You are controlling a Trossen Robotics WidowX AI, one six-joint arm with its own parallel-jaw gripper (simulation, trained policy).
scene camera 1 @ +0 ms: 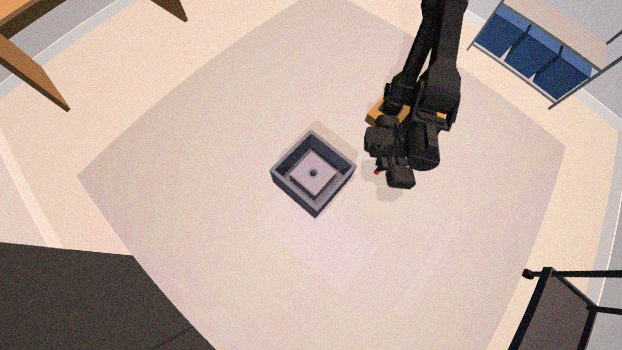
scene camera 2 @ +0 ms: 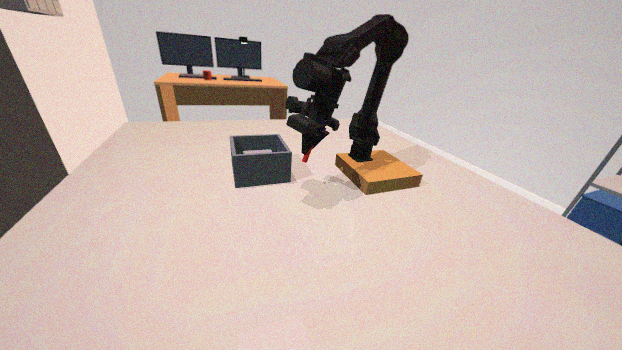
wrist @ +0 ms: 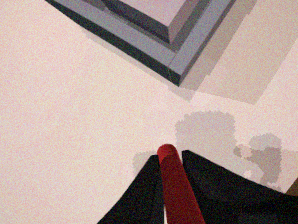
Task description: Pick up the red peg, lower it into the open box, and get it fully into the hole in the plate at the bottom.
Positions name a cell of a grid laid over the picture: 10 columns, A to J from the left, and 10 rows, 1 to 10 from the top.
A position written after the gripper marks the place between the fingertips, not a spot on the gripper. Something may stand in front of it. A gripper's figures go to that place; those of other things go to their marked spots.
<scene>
The gripper (scene camera 1: G5) is 0.64 m from the lens. A plate (scene camera 1: F6) is 0.71 m from the lens.
</scene>
